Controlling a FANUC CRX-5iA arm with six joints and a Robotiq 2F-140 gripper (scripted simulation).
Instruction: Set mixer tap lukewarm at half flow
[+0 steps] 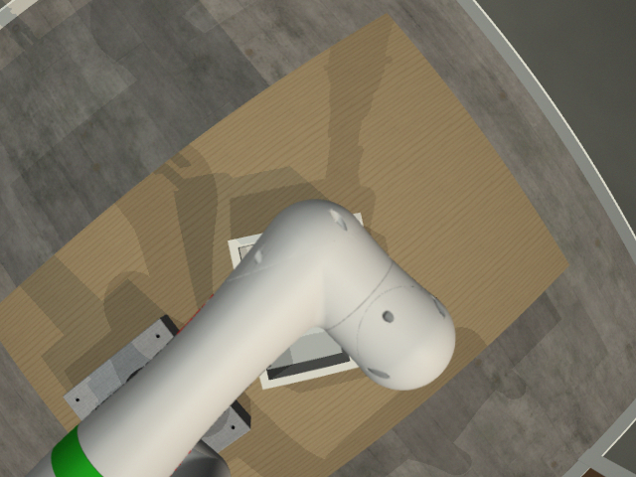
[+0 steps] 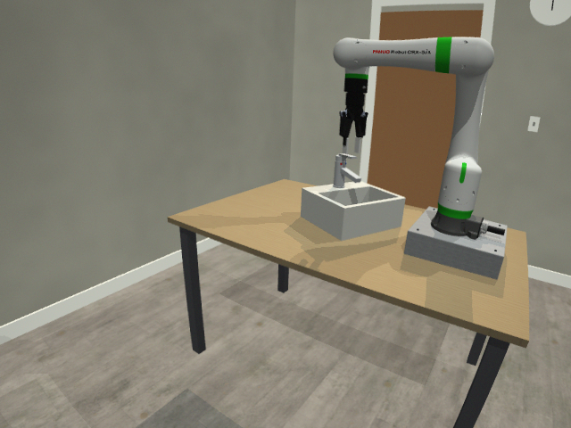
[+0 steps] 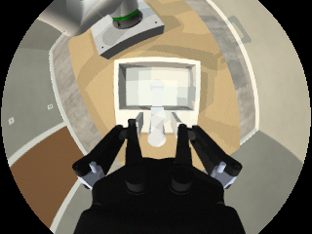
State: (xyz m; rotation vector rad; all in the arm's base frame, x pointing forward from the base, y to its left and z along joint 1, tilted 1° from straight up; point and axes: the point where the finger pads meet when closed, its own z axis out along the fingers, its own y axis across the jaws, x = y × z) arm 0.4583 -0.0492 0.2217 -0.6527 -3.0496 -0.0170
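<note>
Right now my hand is 20 mm short of the lever, 10 mm to the left of it and 50 mm above it. Round my hand: white basin 50 mm behind, 20 mm to the left, 280 mm below; mixer tap 40 mm ahead, 20 mm to the right, 90 mm below.
</note>
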